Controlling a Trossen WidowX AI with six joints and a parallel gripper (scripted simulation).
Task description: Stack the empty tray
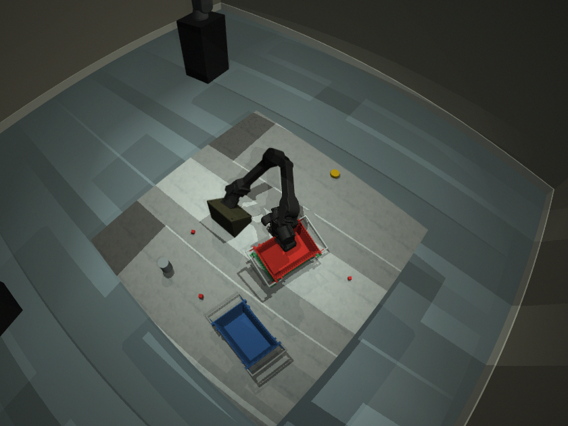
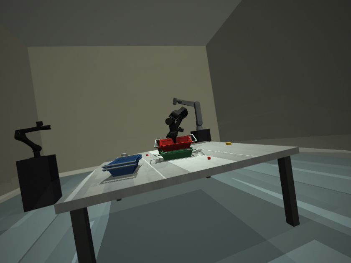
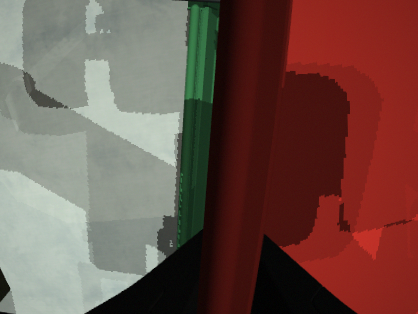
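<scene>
Now: gripper tip 7 cm short of the red tray, 3 cm to the left of it and 2 cm below it. Round my gripper tip: yellow disc 1 cm ahead, 56 cm to the left, 10 cm below; grey cylinder 38 cm behind, 39 cm to the right, 7 cm below.
</scene>
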